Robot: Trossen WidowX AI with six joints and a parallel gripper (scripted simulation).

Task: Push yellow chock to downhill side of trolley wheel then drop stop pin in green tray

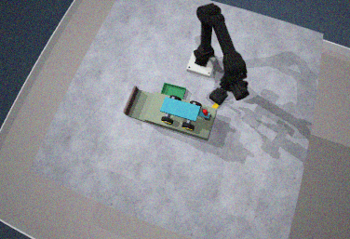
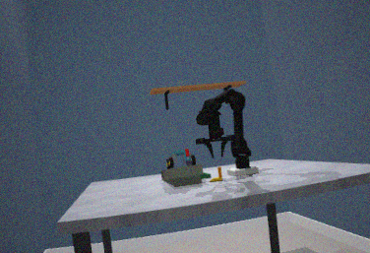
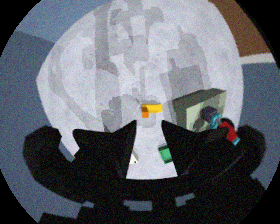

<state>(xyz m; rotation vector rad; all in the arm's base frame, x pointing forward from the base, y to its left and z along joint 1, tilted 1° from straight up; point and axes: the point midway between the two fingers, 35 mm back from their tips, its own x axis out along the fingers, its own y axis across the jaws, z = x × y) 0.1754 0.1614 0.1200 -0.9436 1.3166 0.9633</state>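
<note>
Right now my gripper tip is 20 mm short of the yellow chock, 10 mm to the left of it and 90 mm above it. Round my gripper tip: red-headed stop pin 130 mm ahead, 50 mm to the right, 20 mm above; brown ramp lip 160 mm ahead, 430 mm to the right, 80 mm below; trolley 160 mm ahead, 160 mm to the right.
</note>
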